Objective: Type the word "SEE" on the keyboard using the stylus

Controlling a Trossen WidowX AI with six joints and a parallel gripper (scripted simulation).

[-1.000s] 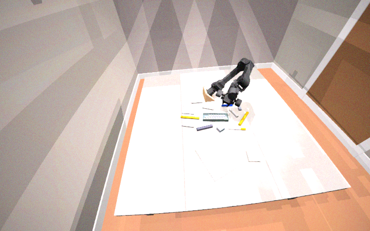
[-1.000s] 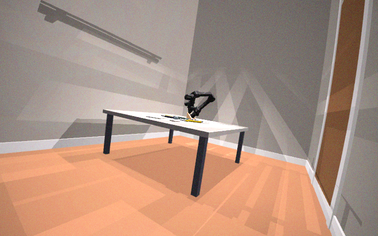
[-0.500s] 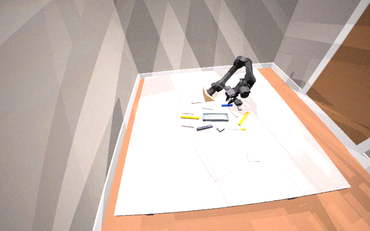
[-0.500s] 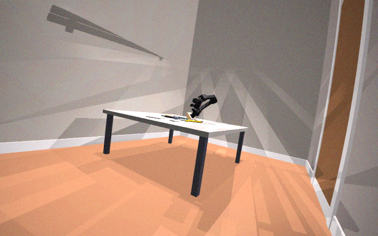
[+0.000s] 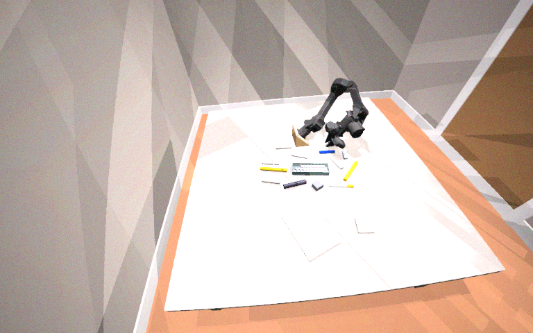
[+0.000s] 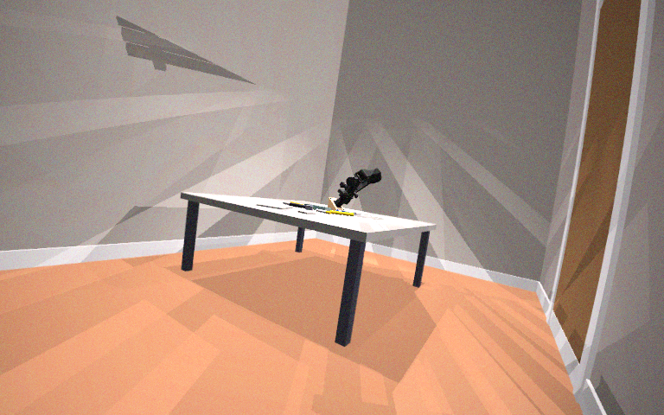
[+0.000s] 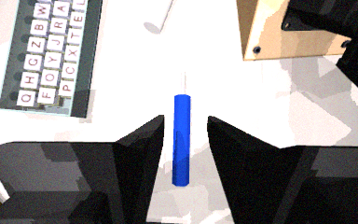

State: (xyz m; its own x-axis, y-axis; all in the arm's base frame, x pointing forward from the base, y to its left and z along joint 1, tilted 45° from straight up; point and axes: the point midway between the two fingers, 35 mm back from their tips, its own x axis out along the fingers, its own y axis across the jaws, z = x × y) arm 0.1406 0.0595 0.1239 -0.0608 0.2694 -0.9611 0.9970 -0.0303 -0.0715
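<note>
The stylus lies 2 cm to the right of my gripper tip and 6 cm below it. From my gripper tip the other things lie so: grey block: 23 cm ahead, 10 cm to the right, 5 cm below; dark marker: 21 cm ahead, 21 cm to the right, 5 cm below; paper sheet: 45 cm ahead, 19 cm to the right, 6 cm below.
</note>
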